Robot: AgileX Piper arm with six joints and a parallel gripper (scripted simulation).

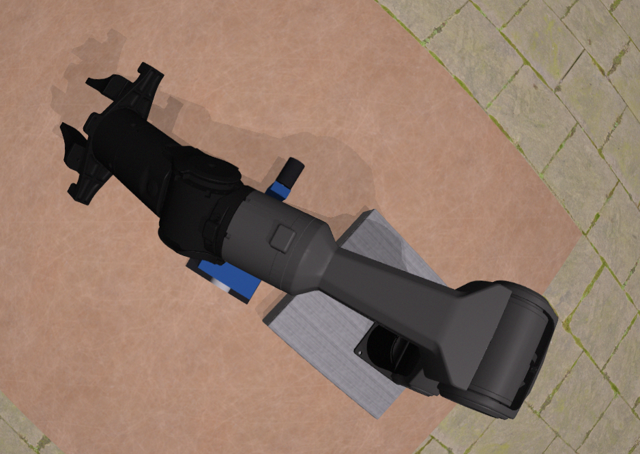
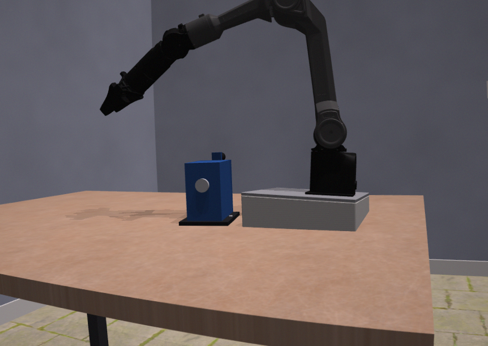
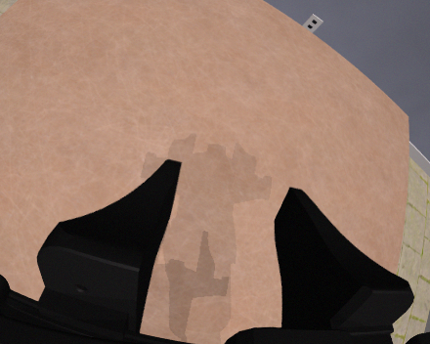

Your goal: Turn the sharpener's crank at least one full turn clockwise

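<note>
My hand is 22 cm past the black crank handle, 12 cm to the left of it and 12 cm above it. From my hand the other things lie so: crank (23 cm behind, 11 cm to the right, 13 cm below).
</note>
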